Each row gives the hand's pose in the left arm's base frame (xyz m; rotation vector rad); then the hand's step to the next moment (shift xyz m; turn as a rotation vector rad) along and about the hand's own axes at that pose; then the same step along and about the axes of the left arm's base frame.
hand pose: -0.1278 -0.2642 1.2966 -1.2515 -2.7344 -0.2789
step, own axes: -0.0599 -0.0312 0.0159 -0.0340 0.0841 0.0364
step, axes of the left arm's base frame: 0.0148 -0.0607 -0.0303 0.0847 0.0367 -0.0320
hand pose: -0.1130 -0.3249 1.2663 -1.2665 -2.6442 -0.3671
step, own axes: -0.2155 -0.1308 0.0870 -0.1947 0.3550 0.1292
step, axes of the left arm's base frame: 0.0255 -0.2120 -0.1598 0.3907 0.1100 -0.1259
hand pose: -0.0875 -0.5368 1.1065 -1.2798 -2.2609 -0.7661
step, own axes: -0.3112 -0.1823 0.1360 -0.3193 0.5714 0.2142
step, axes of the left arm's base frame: -0.0218 -0.1858 -0.3370 0.6312 0.1774 -0.2109
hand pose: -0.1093 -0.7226 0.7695 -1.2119 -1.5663 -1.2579
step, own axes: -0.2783 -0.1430 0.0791 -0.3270 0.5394 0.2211
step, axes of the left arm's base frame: -0.0705 0.0125 -0.3147 0.6020 0.1808 -0.2274
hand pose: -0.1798 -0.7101 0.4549 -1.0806 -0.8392 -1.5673
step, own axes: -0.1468 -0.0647 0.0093 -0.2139 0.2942 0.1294
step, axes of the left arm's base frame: -0.0479 0.0751 -0.1338 0.3334 0.1188 -0.1541
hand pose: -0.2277 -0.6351 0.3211 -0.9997 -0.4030 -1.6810
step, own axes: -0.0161 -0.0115 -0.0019 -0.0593 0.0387 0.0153
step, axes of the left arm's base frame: -0.0103 0.0128 -0.0112 0.0450 0.0339 -0.0456
